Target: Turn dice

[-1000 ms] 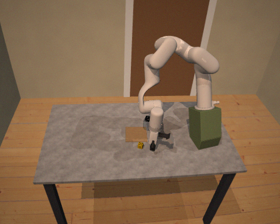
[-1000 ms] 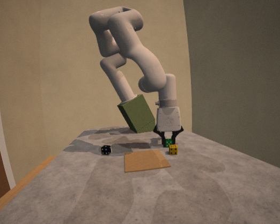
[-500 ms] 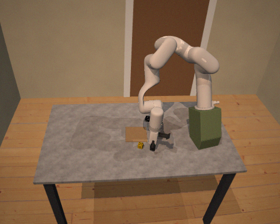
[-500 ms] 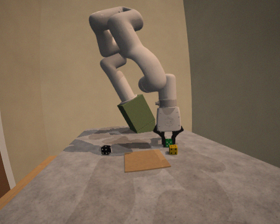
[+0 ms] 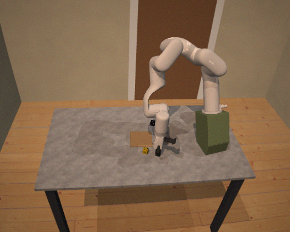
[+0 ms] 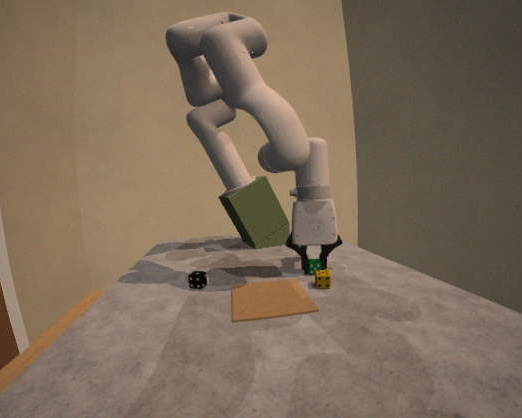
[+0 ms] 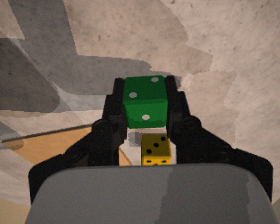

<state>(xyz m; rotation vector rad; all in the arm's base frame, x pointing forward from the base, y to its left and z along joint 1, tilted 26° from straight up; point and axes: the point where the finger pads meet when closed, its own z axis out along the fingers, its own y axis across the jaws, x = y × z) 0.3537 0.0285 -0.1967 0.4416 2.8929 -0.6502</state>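
The tan mat is 90 mm ahead of my hand, 130 mm to the right of it and 20 mm below it. Round my hand: green die 10 mm below; yellow die 80 mm ahead, 20 mm to the right, 10 mm below; black die 10 mm behind, 270 mm to the right, 10 mm below.
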